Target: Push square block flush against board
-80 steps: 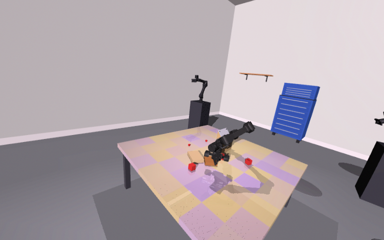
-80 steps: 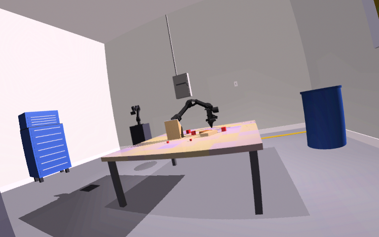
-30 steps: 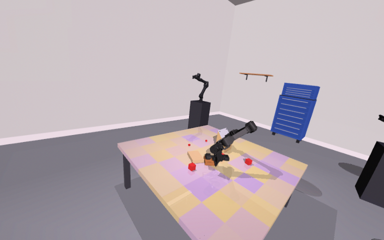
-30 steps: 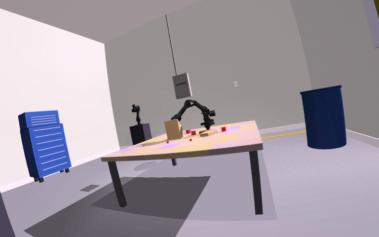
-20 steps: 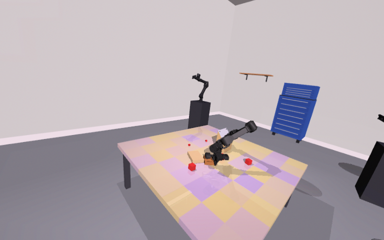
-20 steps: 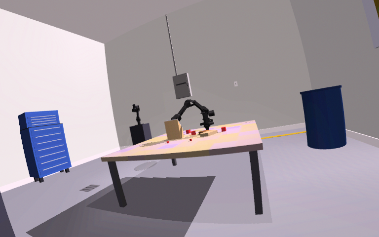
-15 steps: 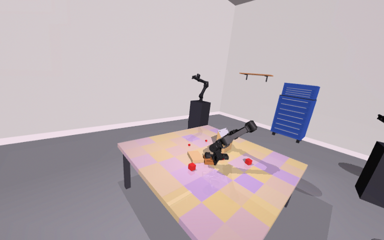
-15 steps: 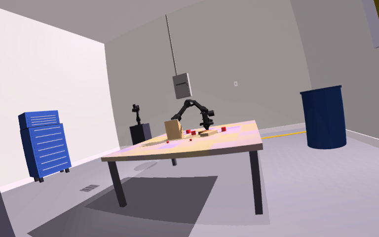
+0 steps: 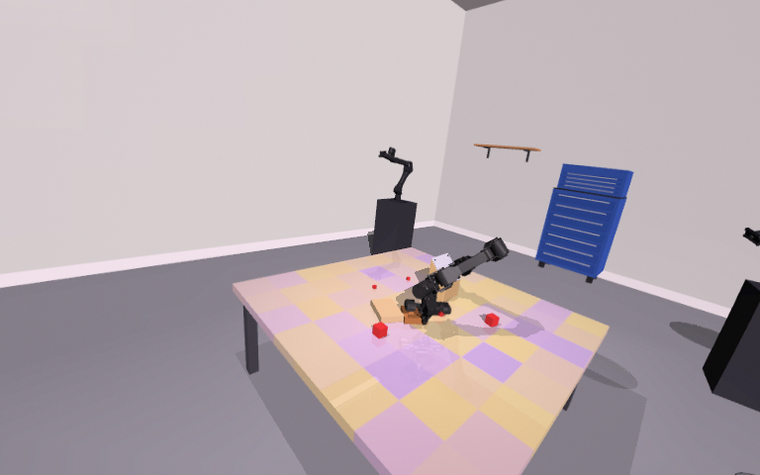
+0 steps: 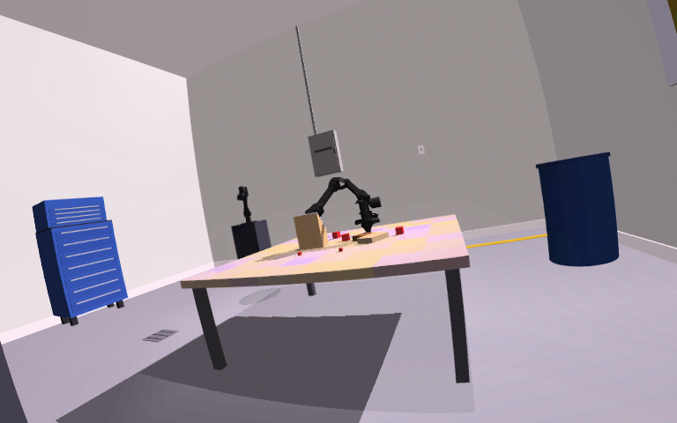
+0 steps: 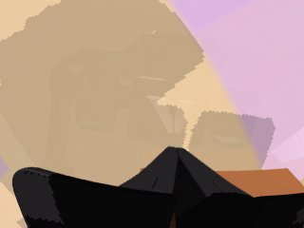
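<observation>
The orange square block is 7 cm to the right of my gripper tip, 2 cm behind it and 1 cm above it. From my gripper tip the other things lie so: light tan board: 17 cm to the right, 4 cm ahead, 1 cm above.
</observation>
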